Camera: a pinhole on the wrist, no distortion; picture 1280 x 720 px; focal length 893.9 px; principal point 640.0 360.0 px. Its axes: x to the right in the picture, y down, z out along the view. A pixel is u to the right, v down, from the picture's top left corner.
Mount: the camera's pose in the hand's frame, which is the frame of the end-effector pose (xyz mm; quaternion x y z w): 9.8 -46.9 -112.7 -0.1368 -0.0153 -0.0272 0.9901
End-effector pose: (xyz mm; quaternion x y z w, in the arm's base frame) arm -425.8 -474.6 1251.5 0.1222 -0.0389 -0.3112 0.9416
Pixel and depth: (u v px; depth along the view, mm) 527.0 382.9 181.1
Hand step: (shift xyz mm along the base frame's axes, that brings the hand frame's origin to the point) -17.9 4.0 59.5
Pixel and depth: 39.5 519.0 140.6
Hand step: -59.5 64.4 17.2
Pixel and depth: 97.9 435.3 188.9
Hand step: -81.1 71.6 65.2
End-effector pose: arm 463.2 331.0 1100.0 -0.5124 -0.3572 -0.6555 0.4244
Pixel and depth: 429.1 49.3 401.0
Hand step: 62.9 322.7 -34.1
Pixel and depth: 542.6 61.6 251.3
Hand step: 5.4 163.7 3.7
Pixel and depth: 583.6 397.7 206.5
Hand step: 48.3 69.5 11.6
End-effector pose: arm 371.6 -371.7 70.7 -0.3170 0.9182 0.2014 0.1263
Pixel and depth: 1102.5 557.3 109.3
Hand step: -53.2 -37.7 -11.9
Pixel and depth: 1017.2 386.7 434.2
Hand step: -155.7 94.7 -318.0
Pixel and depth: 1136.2 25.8 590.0
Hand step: -110.5 -10.3 -612.2
